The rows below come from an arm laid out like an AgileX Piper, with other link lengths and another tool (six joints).
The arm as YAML. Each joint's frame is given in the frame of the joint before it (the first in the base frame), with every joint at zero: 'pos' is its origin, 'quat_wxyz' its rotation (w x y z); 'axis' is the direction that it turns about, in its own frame. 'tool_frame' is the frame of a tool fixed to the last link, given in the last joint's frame.
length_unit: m
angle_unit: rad
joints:
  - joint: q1
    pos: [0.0, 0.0, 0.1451]
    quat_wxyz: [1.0, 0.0, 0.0, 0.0]
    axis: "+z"
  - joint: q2
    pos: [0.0, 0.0, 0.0]
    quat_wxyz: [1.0, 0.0, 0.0, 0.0]
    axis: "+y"
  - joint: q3
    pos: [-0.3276, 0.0, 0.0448]
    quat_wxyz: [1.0, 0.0, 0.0, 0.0]
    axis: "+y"
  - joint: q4
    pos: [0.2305, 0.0, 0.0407]
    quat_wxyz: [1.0, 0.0, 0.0, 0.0]
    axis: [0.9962, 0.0, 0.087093]
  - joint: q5
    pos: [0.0, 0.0, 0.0]
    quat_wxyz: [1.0, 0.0, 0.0, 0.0]
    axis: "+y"
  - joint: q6
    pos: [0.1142, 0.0, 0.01]
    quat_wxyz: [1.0, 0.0, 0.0, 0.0]
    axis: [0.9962, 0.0, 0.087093]
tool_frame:
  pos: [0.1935, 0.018, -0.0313]
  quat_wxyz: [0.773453, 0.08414, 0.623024, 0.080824]
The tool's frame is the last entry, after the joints.
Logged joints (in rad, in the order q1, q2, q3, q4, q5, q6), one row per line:
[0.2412, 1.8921, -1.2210, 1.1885, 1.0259, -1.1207]
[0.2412, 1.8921, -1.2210, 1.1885, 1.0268, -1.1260]
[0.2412, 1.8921, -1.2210, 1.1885, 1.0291, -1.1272]
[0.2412, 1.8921, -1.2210, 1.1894, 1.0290, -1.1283]
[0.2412, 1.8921, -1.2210, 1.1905, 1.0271, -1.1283]
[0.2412, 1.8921, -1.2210, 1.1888, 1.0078, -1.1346]
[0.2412, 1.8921, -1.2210, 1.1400, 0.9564, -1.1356]
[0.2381, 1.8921, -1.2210, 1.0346, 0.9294, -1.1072]
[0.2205, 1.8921, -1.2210, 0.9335, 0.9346, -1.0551]
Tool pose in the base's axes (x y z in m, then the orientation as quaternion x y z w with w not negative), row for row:
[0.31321, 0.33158, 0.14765, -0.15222, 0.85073, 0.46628, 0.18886]
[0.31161, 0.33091, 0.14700, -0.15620, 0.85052, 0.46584, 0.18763]
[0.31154, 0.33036, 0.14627, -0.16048, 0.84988, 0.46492, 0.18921]
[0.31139, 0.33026, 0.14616, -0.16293, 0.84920, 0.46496, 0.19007]
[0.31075, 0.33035, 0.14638, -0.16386, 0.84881, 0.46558, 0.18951]
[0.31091, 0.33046, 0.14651, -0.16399, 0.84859, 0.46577, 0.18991]
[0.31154, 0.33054, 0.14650, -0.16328, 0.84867, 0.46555, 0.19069]
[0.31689, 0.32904, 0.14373, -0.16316, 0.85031, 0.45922, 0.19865]
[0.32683, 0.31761, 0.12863, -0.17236, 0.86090, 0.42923, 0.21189]
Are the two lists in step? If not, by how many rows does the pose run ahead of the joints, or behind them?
The pose runs 2 rows behind the joints: the pose in row i belongs to the joints in row i - 2.
